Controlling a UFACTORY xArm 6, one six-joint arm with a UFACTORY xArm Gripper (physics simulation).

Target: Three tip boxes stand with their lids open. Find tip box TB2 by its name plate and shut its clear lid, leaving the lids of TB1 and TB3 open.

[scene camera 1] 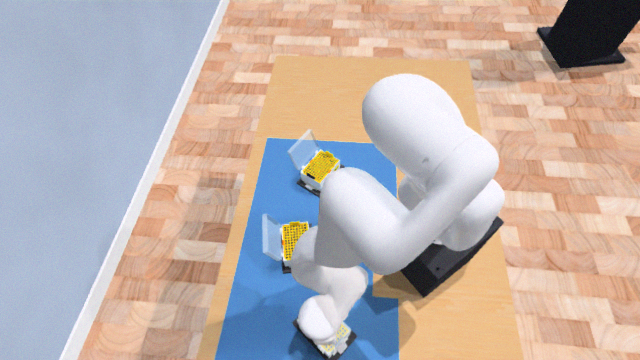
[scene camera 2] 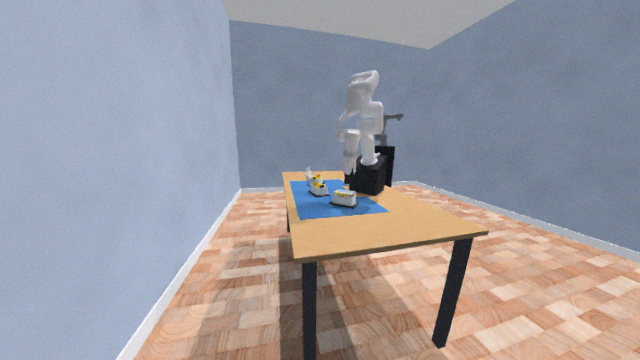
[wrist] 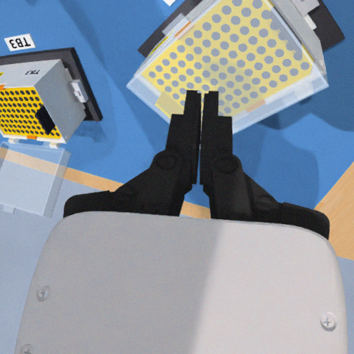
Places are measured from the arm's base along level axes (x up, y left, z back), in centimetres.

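Pixels of known places: gripper, fingertip midpoint: (scene camera 2: pixel 346 183); arm's base, link origin: (scene camera 2: pixel 368 161).
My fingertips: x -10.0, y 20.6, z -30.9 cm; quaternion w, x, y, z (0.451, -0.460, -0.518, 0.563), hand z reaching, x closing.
For each thing: its top centre in the pictures, then the offset to it from my fingertips. Level surfaces: height alone.
- TB3, top centre: (scene camera 1: pixel 295 238) dx -5.2, dy -25.1, dz -8.2 cm
- far tip box, top centre: (scene camera 1: pixel 320 163) dx -5.2, dy -52.4, dz +1.0 cm
- blue mat, surface height: dx -12.6 cm
- wooden table, surface height: dx -12.9 cm
The tip box nearest the front (scene camera 1: pixel 341 339) (scene camera 2: pixel 344 199) (wrist: pixel 230 55) has its clear lid (wrist: pixel 295 94) lying down over the yellow rack; whether it is fully seated I cannot tell. Its name plate is not readable. My gripper (wrist: pixel 202 111) is shut and empty, its fingertips over this lid's edge in the wrist view; the arm hides it in scene camera 1. TB3 (scene camera 1: pixel 295 239) (wrist: pixel 30 112), named by its plate (wrist: pixel 19 42), stands beside it with its clear lid (scene camera 1: pixel 271 237) (wrist: pixel 35 180) open. The far tip box (scene camera 1: pixel 321 166) also has its lid (scene camera 1: pixel 303 149) open; its plate is not readable.
The boxes stand on a blue mat (scene camera 1: pixel 270 295) (scene camera 2: pixel 310 207) on a wooden table (scene camera 1: pixel 370 95) (scene camera 2: pixel 390 227). The arm's black base (scene camera 1: pixel 435 270) (scene camera 2: pixel 367 177) is beside the mat. A black stand (scene camera 1: pixel 590 35) is on the floor behind.
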